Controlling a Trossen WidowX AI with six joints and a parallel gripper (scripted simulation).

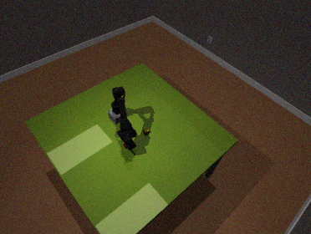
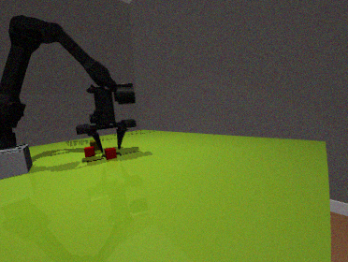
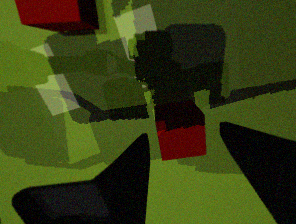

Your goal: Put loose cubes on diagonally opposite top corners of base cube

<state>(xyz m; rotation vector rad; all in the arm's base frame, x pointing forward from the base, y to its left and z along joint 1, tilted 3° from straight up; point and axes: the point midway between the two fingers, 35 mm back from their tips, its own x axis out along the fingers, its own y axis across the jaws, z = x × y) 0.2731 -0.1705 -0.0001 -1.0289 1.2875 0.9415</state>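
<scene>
Now: gripper tip 21 cm to the right of the yellow base cube, 3 cm short of it and 1 cm above it. From my gripper tip the other things lie so: red cube: 11 cm to the left, 3 cm behind, 1 cm below.
</scene>
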